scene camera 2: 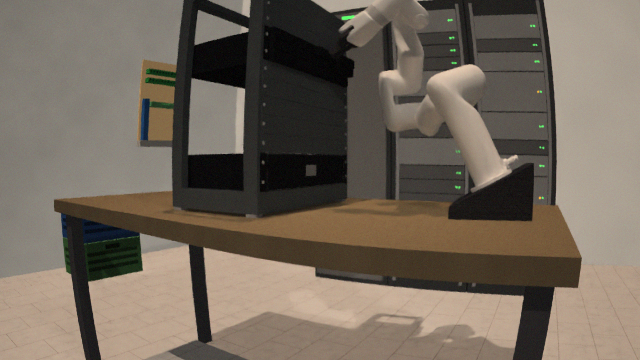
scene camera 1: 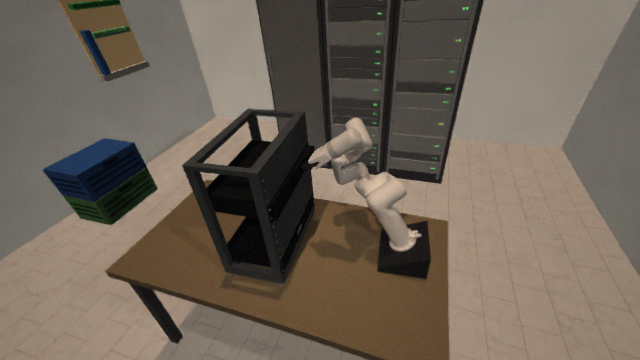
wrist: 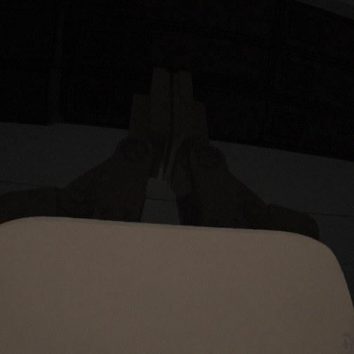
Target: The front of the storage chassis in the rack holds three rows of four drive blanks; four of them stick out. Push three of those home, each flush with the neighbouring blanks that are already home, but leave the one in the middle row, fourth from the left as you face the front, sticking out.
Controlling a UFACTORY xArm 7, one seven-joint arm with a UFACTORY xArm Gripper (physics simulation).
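Seen in the pictures: gripper, between the fingertips: [scene camera 2: 332, 56] [scene camera 1: 303, 167]; arm's base, origin of its link: [scene camera 2: 492, 182] [scene camera 1: 403, 241].
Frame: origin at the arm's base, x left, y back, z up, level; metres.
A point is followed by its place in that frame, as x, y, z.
Note:
The storage chassis [scene camera 1: 230, 195] {0.191, -0.688, 0.378} [scene camera 2: 300, 55] {0.093, -0.492, 0.327} is a black box high in the dark open rack [scene camera 1: 262, 225] {0.248, -0.556, 0.287} [scene camera 2: 255, 125] {0.250, -0.531, 0.129}. My gripper [scene camera 1: 306, 165] {-0.053, -0.456, 0.356} [scene camera 2: 341, 51] {-0.053, -0.456, 0.356} [wrist: 166, 94] is shut and empty, with its tips close in front of the chassis front, towards its far end in the scene views. Contact cannot be told. In the very dark wrist view, faint rectangular outlines mark drive blanks, among them one at the left [wrist: 95, 100] and a column of three [wrist: 304, 27] [wrist: 297, 75] [wrist: 287, 125] at the right. The fingers hide part of the front. Which blanks stick out cannot be told clearly.
The rack stands on the wooden table [scene camera 1: 350, 305] {0.306, -0.218, -0.081} [scene camera 2: 310, 240] {0.450, -0.313, -0.080}. A second black unit [scene camera 1: 250, 242] {0.150, -0.690, 0.067} [scene camera 2: 300, 171] {0.058, -0.504, 0.021} sits low in the rack. The arm's black base [scene camera 1: 404, 260] {0.114, 0.000, 0.003} [scene camera 2: 505, 200] {0.132, 0.029, -0.035} stands on the table to the right. Server cabinets [scene camera 1: 322, 60] stand behind.

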